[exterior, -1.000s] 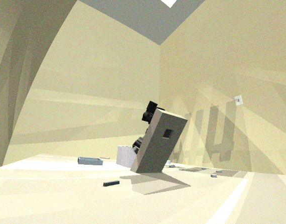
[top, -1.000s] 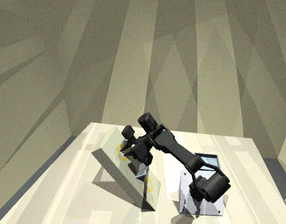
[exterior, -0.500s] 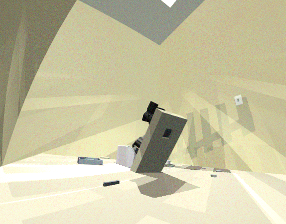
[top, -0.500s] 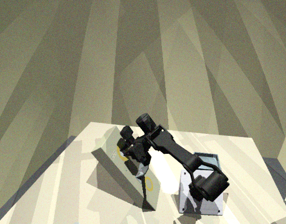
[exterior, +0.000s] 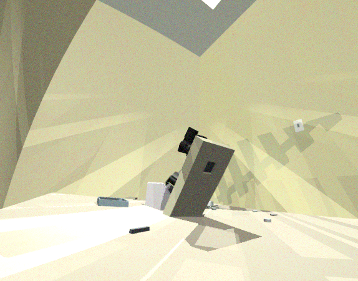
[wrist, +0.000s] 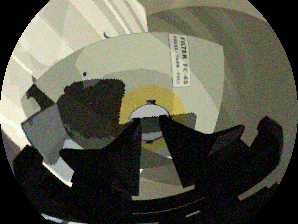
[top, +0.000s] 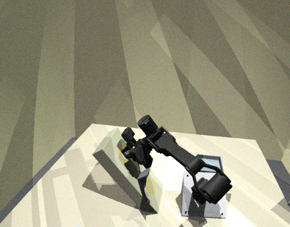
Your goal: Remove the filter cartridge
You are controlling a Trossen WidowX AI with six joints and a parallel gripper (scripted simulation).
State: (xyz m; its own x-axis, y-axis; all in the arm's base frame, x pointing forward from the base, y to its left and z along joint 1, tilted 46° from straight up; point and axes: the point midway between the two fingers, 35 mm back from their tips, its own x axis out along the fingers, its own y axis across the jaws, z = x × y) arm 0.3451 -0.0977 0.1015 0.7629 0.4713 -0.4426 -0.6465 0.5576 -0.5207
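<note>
The round filter cartridge lies 1 cm ahead of my gripper tip and 1 cm below it. From my gripper tip the other things lie so: grey-blue tray 42 cm behind, 29 cm to the right, 23 cm below; then service panel 4 cm behind, 8 cm below; then small dark bar 8 cm ahead, 28 cm to the right, 23 cm below.
</note>
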